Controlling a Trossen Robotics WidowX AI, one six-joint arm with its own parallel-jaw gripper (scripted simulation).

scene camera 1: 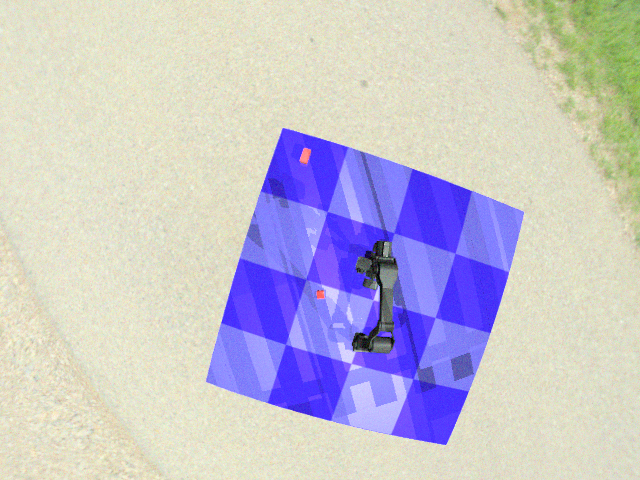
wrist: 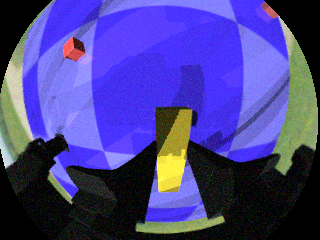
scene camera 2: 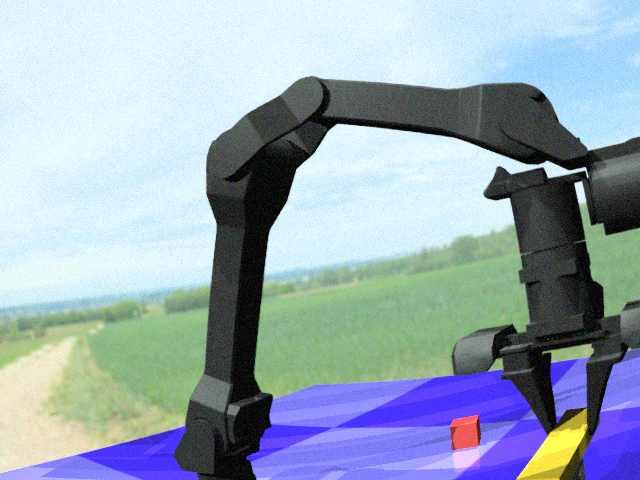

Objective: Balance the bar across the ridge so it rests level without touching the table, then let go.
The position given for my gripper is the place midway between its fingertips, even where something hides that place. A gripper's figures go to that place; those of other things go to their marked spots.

Labels:
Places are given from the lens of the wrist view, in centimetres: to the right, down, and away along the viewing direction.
my gripper (wrist: 171, 143): 2, 3, 9
yellow bar (wrist: 172, 123): 1, 0, 8

